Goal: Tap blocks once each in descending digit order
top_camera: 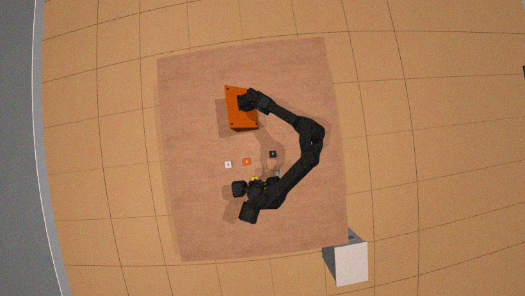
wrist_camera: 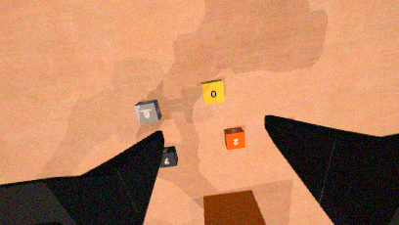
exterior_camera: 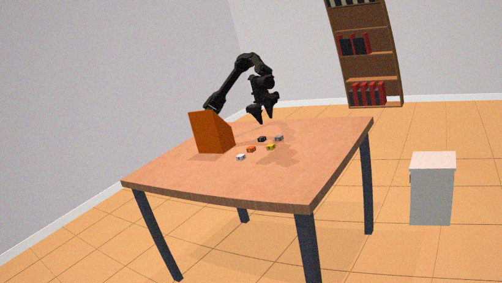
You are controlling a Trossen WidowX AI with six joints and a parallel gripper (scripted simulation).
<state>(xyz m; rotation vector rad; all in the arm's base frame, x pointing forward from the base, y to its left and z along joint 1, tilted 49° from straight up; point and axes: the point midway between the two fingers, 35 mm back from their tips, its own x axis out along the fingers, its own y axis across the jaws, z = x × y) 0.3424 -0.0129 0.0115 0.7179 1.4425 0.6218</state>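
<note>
My gripper tip is 120 mm above the black block, 110 mm past it and 90 mm to the right of it. Round my gripper tip: orange block 120 mm below, 90 mm behind, 40 mm to the right; yellow block 120 mm below, 10 mm to the right; grey block 120 mm below, 100 mm to the left, 10 mm behind.
</note>
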